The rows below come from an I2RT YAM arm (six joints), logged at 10 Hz.
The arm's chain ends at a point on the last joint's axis. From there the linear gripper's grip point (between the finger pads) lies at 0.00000 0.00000 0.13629 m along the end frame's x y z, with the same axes.
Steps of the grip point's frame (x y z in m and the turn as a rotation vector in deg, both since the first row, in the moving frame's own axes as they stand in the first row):
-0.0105 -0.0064 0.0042 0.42 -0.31 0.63
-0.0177 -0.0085 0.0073 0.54 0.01 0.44
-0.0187 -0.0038 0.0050 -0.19 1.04 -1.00
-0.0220 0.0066 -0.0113 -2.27 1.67 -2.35
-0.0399 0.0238 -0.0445 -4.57 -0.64 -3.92
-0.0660 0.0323 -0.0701 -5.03 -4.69 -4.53
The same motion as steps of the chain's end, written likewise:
-0.0098 -0.0054 0.0042 0.42 -0.31 0.63
-0.0177 -0.0072 0.0073 0.54 0.01 0.44
-0.0212 -0.0042 0.0050 -0.19 1.04 -1.00
-0.0261 0.0013 -0.0111 -2.27 1.67 -2.35
-0.0388 0.0129 -0.0441 -4.57 -0.64 -3.92
-0.0554 0.0199 -0.0691 -5.03 -4.69 -4.53

